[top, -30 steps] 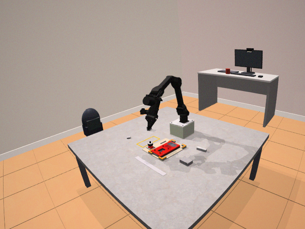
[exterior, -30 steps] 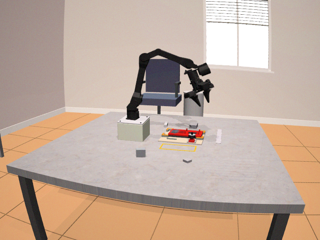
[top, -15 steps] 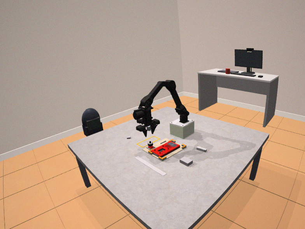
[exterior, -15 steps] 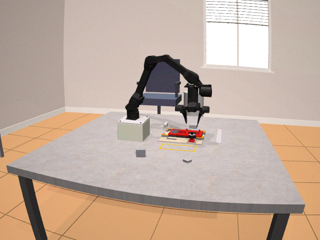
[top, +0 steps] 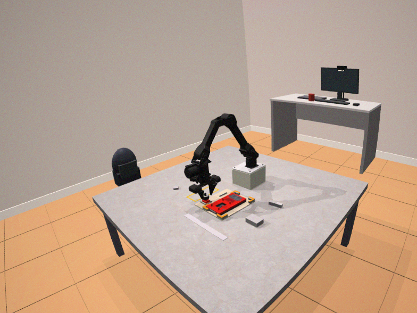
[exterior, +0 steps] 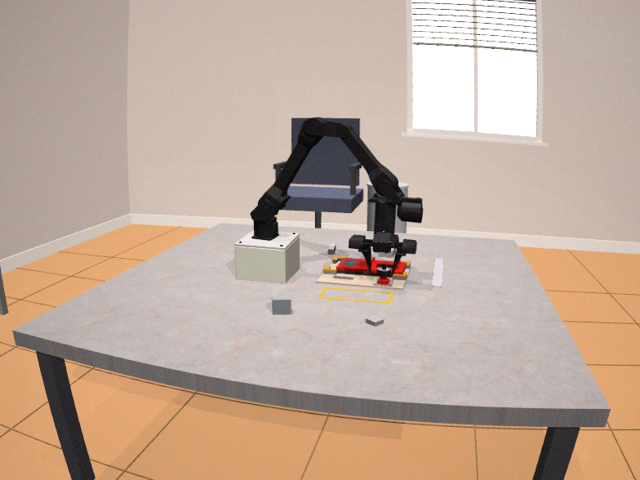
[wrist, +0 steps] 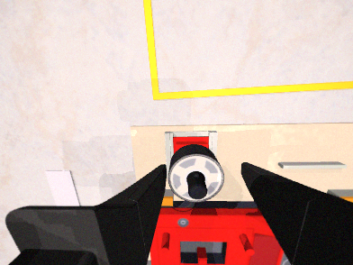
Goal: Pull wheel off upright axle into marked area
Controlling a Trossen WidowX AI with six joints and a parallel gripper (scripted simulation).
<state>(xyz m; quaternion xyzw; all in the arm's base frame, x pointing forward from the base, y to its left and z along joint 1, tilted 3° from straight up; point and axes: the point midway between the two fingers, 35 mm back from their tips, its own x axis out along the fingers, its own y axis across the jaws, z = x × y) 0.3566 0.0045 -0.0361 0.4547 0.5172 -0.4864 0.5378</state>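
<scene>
The wheel lies 10 mm ahead of my gripper tip and 10 mm above it. The rest, counted from my gripper tip: axle: 10 mm ahead; white strip: 140 mm ahead, 180 mm to the left, 30 mm below.
</scene>
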